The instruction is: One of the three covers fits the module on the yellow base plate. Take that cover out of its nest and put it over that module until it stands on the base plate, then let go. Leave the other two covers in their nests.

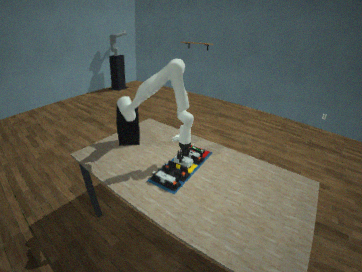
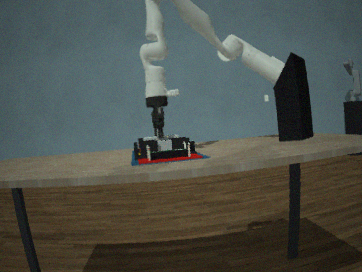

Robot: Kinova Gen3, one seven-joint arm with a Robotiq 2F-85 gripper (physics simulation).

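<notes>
A white cover sits at the yellow base plate, in the middle of the row; the module there is hidden, and how fully the cover is seated is too small to tell. My gripper points straight down, low at this cover, open with nothing held between its fingers. A second white cover lies in the black nest at the near end. Another pale cover shows toward the far end, beside the red base plate.
The nests and plates stand on a long blue board on the wooden table. Black nest walls and small orange parts stand close around the gripper. The arm's black pedestal stands at the table's side.
</notes>
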